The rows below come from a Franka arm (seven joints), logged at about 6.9 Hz.
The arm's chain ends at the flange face. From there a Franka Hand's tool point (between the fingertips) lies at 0.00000 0.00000 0.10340 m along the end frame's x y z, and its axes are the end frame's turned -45 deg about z.
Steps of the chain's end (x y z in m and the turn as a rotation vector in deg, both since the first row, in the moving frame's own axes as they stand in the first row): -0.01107 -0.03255 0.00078 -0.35 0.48 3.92; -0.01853 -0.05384 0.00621 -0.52 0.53 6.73; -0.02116 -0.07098 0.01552 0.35 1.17 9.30
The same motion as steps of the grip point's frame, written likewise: 0.01532 -0.02978 0.00077 -0.59 0.09 3.92; 0.02490 -0.04984 0.00620 -0.74 0.01 6.73; 0.03707 -0.06395 0.01550 -0.58 1.07 9.30
